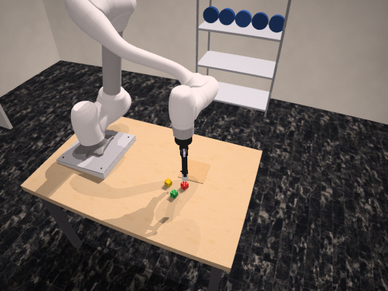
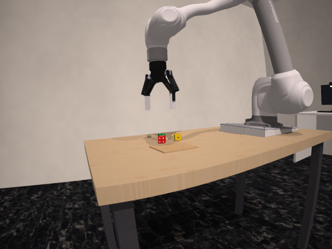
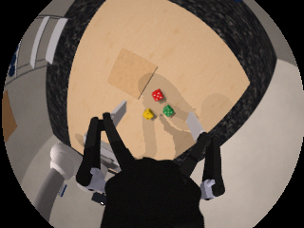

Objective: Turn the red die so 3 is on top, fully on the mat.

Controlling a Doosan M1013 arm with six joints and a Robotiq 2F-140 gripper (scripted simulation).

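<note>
Right now my hand is 140 mm above the red die. Also, from my hand: mat 30 mm ahead, 120 mm to the left, 150 mm below; then green die 40 mm behind, 60 mm to the right, 140 mm below; then yellow die 90 mm behind, 140 mm below.
</note>
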